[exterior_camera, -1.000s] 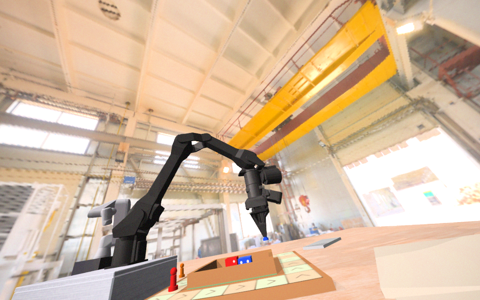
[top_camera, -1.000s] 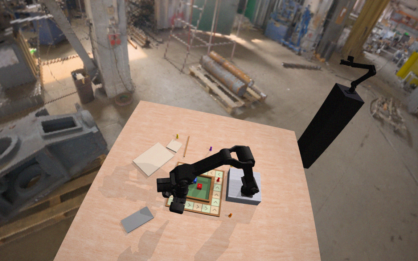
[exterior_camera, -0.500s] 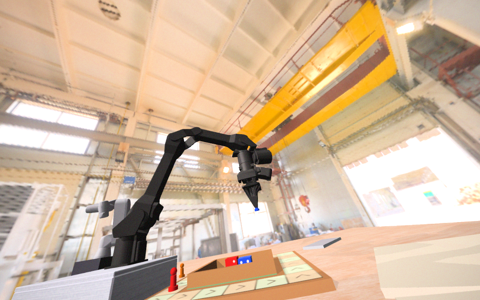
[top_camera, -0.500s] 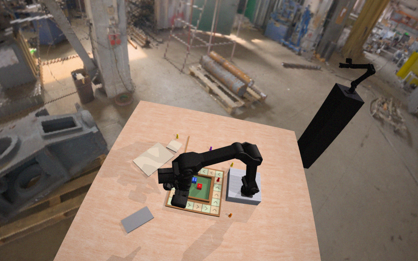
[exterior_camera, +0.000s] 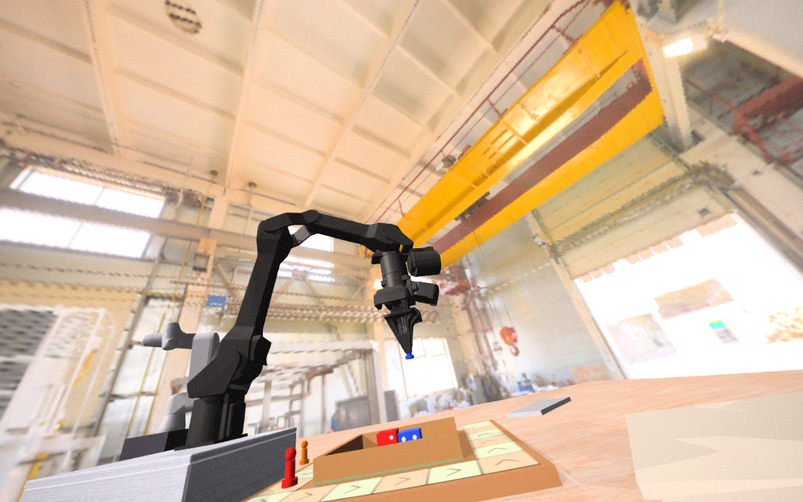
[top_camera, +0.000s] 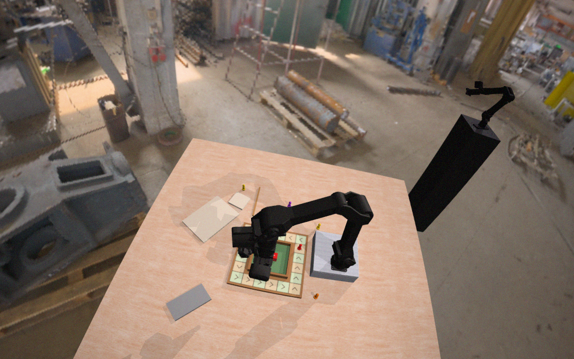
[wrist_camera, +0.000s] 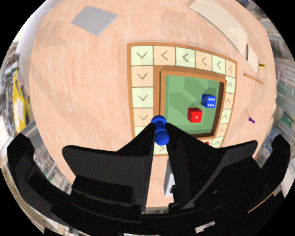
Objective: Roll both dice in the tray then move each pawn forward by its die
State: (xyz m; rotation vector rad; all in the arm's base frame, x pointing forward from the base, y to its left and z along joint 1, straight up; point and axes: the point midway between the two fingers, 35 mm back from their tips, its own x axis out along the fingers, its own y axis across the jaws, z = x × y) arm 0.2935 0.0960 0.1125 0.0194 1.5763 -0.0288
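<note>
My gripper tip is 13 cm past the red pawn, 16 cm to the left of it and 11 cm above it. From my gripper tip the other things lie so: blue pawn 1 cm above; orange pawn 22 cm behind, 4 cm to the left, 12 cm below; green tray 2 cm behind, 9 cm to the right, 13 cm below.
</note>
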